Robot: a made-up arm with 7 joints.
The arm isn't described. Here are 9 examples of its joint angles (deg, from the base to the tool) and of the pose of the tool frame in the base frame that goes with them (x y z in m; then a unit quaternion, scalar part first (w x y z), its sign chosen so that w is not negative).
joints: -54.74 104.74 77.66 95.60 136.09 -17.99 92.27
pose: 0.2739 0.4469 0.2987 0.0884 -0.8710 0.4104 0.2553
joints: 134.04 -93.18 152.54 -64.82 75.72 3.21 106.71
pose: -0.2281 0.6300 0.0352 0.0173 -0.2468 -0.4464 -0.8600
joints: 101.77 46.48 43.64 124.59 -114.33 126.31 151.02
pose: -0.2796 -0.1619 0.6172 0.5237 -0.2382 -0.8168 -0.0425
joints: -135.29 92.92 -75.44 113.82 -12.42 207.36 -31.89
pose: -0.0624 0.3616 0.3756 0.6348 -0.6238 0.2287 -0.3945
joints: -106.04 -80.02 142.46 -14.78 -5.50 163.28 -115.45
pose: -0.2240 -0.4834 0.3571 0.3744 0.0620 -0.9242 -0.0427
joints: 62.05 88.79 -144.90 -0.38 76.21 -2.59 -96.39
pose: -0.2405 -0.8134 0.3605 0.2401 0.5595 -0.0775 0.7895
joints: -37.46 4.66 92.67 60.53 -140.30 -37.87 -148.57
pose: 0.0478 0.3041 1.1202 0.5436 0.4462 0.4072 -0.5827
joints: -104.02 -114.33 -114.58 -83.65 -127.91 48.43 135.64
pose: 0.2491 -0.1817 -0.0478 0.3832 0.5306 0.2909 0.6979
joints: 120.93 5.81 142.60 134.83 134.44 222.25 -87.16
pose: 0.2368 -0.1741 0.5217 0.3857 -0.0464 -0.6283 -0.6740
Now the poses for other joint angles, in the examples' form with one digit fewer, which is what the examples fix.
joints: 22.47 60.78 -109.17 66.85 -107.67 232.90 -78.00
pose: -0.409 -0.421 0.634 0.809 -0.303 0.441 0.245
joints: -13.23 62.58 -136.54 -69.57 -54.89 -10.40 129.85
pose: -0.123 0.374 0.888 0.204 -0.852 0.174 0.450
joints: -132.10 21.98 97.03 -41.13 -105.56 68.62 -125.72
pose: -0.089 0.570 0.894 0.766 0.045 -0.349 -0.538
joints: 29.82 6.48 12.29 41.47 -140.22 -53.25 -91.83
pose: 0.031 0.048 1.212 0.510 0.831 0.009 -0.221
